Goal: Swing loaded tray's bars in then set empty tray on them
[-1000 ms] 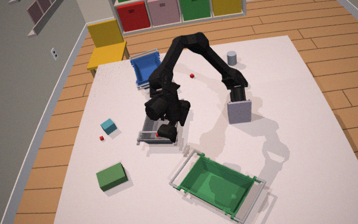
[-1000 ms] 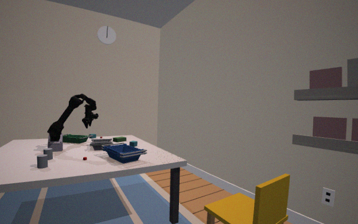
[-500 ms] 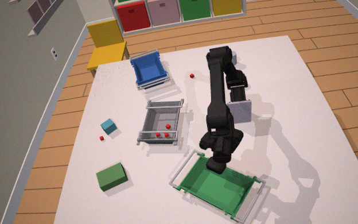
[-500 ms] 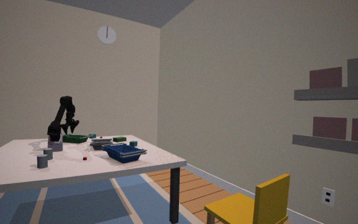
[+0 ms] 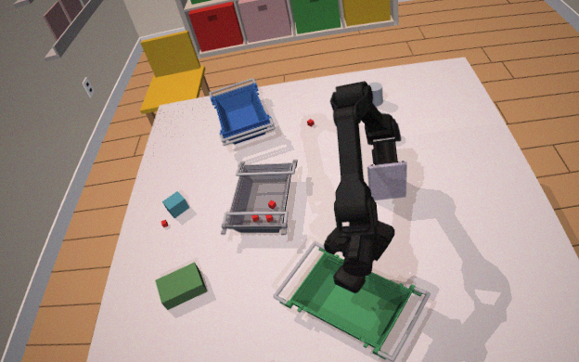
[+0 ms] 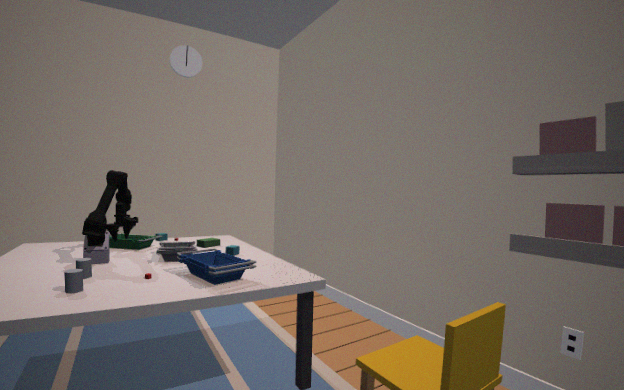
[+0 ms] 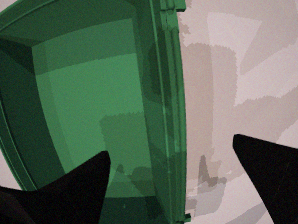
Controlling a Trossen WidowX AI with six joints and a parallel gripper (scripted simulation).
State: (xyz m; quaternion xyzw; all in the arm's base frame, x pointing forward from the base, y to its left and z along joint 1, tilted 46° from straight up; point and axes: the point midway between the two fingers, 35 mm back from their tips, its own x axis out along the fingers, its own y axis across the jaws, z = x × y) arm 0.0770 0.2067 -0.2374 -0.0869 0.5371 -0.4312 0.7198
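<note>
My gripper tip is 6 cm to the right of the green tray, 4 cm short of it and 1 cm above it. Round my gripper tip: green block: 49 cm ahead, 3 cm below.
</note>
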